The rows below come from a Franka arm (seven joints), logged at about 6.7 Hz.
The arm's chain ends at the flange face. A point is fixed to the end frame.
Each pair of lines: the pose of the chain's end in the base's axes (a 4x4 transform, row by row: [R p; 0 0 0 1], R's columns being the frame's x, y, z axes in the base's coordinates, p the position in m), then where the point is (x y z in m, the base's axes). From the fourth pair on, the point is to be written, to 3 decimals.
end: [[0.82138 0.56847 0.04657 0.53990], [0.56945 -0.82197 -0.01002 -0.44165], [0.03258 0.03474 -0.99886 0.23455], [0 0 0 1]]
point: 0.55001 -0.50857 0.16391
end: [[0.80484 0.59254 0.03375 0.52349], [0.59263 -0.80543 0.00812 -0.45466], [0.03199 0.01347 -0.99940 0.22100], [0 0 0 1]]
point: 0.53462 -0.52006 0.14910
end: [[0.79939 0.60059 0.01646 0.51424], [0.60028 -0.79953 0.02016 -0.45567], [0.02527 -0.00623 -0.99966 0.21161], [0 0 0 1]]
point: 0.52477 -0.52011 0.13876
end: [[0.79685 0.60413 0.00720 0.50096], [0.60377 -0.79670 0.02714 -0.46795], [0.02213 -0.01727 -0.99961 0.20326], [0 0 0 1]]
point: 0.511 -0.532 0.130
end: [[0.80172 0.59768 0.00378 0.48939], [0.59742 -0.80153 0.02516 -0.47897], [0.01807 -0.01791 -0.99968 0.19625], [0 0 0 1]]
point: 0.499 -0.543 0.123
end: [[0.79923 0.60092 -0.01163 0.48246], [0.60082 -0.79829 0.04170 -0.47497], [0.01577 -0.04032 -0.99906 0.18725], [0 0 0 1]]
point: 0.491 -0.538 0.113
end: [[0.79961 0.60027 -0.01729 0.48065], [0.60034 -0.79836 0.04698 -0.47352], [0.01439 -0.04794 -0.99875 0.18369], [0 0 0 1]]
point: 0.489 -0.536 0.109
